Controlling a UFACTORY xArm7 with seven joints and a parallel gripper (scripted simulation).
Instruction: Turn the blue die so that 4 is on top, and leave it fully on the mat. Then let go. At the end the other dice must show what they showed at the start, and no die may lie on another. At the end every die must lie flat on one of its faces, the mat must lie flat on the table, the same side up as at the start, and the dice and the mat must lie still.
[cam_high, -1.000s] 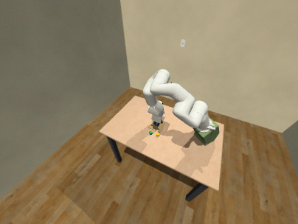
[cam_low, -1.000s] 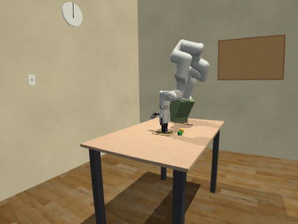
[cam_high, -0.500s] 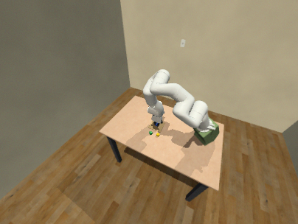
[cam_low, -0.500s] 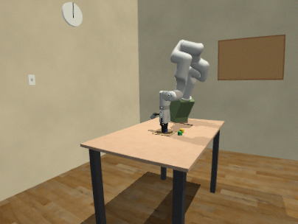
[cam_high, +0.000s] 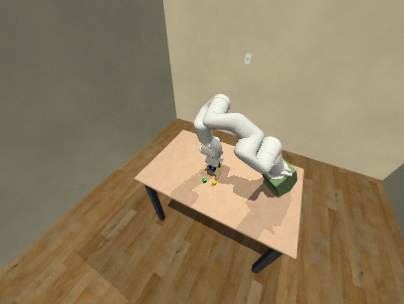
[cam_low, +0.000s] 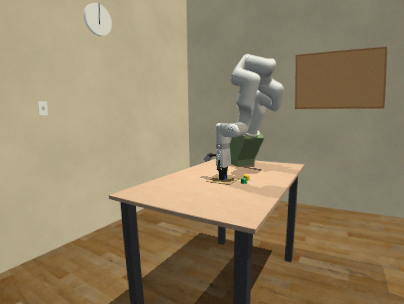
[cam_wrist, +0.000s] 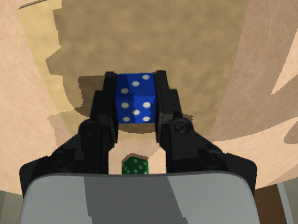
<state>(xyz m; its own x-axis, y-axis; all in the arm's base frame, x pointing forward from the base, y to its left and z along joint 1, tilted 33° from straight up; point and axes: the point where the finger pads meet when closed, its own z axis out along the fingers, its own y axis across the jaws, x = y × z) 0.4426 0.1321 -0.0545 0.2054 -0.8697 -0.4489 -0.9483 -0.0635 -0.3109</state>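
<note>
My gripper is now 1 cm above the blue die. The rest, counted from my hand: tan mat 2 cm below; yellow die 9 cm to the left, 9 cm behind, 1 cm below; green die 12 cm to the left, 2 cm behind, 1 cm below.
</note>
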